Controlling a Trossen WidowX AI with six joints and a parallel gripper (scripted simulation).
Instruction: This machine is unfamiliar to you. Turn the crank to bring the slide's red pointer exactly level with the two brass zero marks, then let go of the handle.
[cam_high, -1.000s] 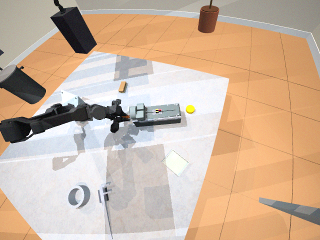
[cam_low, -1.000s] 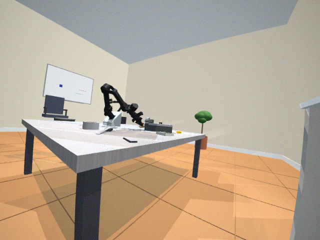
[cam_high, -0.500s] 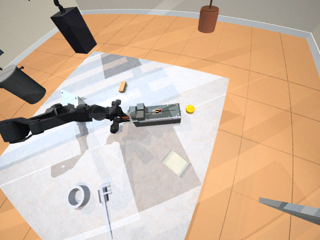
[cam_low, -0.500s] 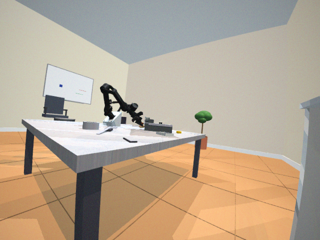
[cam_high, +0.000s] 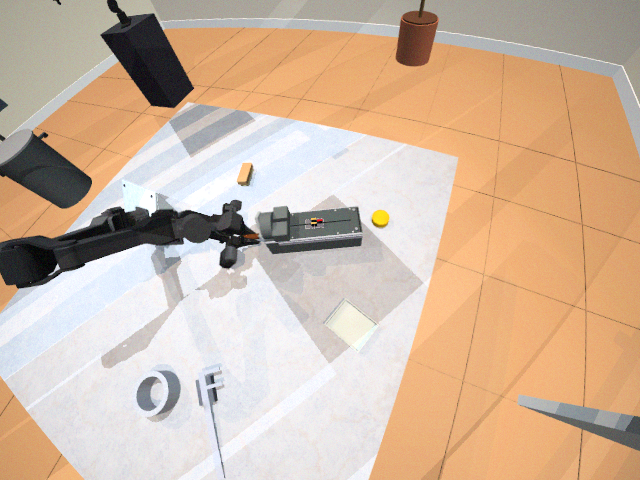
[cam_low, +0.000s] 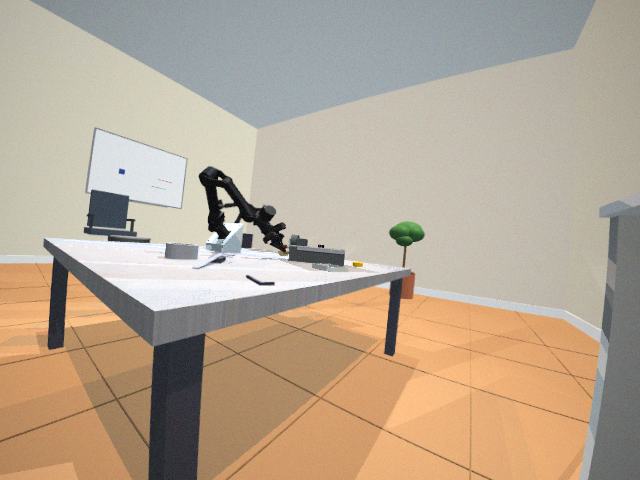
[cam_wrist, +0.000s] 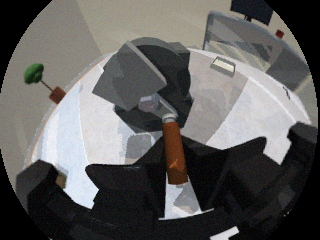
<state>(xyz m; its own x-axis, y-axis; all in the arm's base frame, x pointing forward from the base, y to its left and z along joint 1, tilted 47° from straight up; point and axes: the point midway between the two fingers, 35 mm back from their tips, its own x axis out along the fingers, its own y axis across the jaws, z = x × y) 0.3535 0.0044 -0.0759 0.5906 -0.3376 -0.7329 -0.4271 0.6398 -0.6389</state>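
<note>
Right now my gripper tip is 16 cm short of the red pointer, 9 cm to the right of it and 4 cm below it. From my gripper tip the other things lie so: orange-brown crank handle: 2 cm behind, 2 cm above, 1 cm to the right; then tan block: 23 cm to the left, 19 cm behind, 3 cm below; then pale square tile: 32 cm ahead, 13 cm to the right, 3 cm below.
</note>
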